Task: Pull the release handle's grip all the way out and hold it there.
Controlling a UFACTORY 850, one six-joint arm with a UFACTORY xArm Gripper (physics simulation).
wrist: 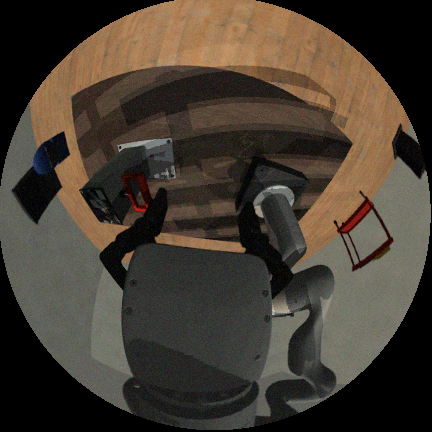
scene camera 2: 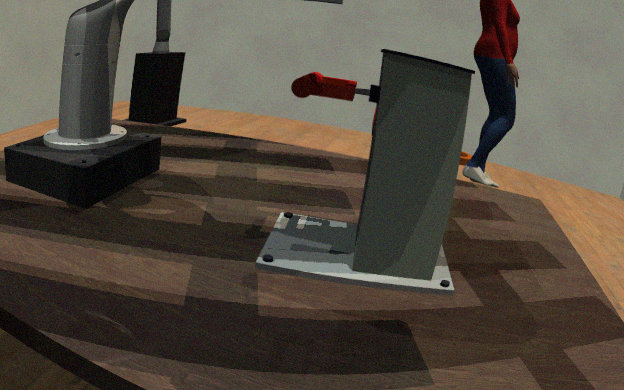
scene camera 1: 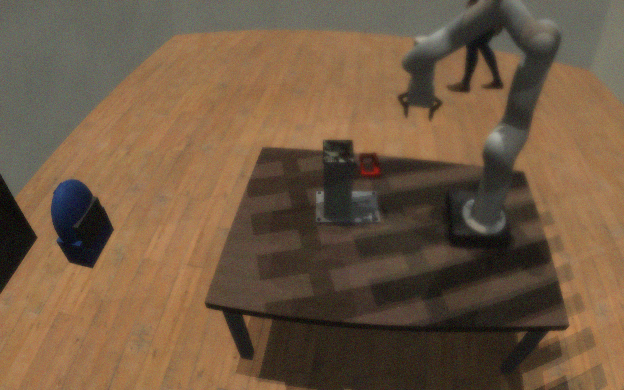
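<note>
The release handle's red grip [scene camera 1: 370, 173] [scene camera 2: 337, 86] [wrist: 143, 189] is a loop standing out from the upper part of a grey upright housing [scene camera 1: 338, 192] [scene camera 2: 415, 165] [wrist: 112, 175]. A short thin metal rod [scene camera 2: 362, 92] shows between the grip and the housing. The housing stands on a light metal plate [scene camera 1: 367, 207] [scene camera 2: 300, 263] [wrist: 162, 156]. My gripper [scene camera 1: 418, 118] [wrist: 204, 203] is open and empty, fingers pointing down. It hangs well above the table, apart from the grip, on the side the grip sticks out toward. The fingers do not show in scene camera 2.
The arm's black base [scene camera 1: 455, 235] [scene camera 2: 82, 170] [wrist: 265, 172] stands on the dark wooden table [scene camera 1: 300, 250]. A person [scene camera 1: 472, 67] [scene camera 2: 492, 95] stands on the floor beyond it. A blue rounded object [scene camera 1: 72, 210] [wrist: 44, 160] is off one side. A red frame [wrist: 356, 217] shows off the other side.
</note>
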